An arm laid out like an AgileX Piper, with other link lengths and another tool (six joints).
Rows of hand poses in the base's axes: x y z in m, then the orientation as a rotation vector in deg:
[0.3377, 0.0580, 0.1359, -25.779, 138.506, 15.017]
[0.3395, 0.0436, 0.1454, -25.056, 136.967, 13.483]
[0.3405, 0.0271, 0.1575, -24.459, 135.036, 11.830]
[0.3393, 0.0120, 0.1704, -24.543, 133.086, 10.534]
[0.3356, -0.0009, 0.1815, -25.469, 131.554, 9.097]
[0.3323, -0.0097, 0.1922, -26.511, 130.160, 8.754]
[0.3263, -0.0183, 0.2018, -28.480, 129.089, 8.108]
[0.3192, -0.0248, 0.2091, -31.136, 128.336, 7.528]
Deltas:
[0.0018, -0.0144, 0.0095, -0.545, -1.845, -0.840]
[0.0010, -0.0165, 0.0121, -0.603, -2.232, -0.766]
[-0.0012, -0.0151, 0.0129, -0.573, -2.133, -0.176]
[-0.0037, -0.0129, 0.0111, -1.031, -1.685, 0.359]
[-0.0033, -0.0088, 0.0107, -0.340, -1.331, 0.774]
[-0.0060, -0.0086, 0.0096, -0.935, -0.980, 1.319]
[-0.0071, -0.0065, 0.0073, -1.200, -0.561, 1.802]

